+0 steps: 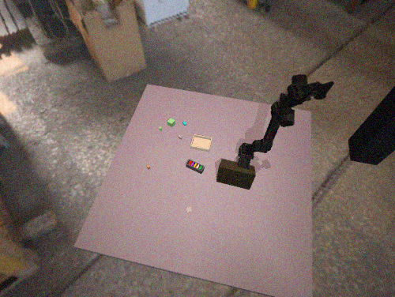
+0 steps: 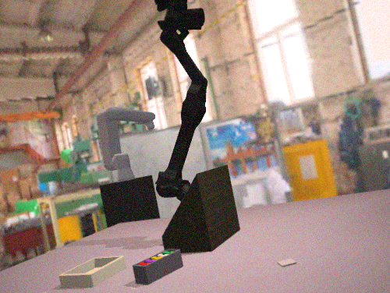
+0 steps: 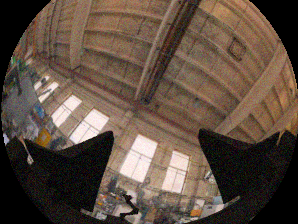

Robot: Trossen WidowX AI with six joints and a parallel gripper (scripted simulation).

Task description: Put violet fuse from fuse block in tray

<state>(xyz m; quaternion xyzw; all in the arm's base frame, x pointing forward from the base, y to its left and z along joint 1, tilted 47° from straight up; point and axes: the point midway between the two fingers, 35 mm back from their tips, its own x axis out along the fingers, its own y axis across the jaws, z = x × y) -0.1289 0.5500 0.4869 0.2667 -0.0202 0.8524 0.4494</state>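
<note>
Now: gripper tip 51 cm short of the violet fuse, 2 cm to the left of it and 84 cm above it. The rest, counted from my gripper tip: beige tray: 49 cm ahead, 20 cm to the right, 86 cm below; grey bit: 64 cm ahead, 22 cm to the right, 85 cm below; teal bit: 64 cm ahead, 35 cm to the right, 86 cm below.
</note>
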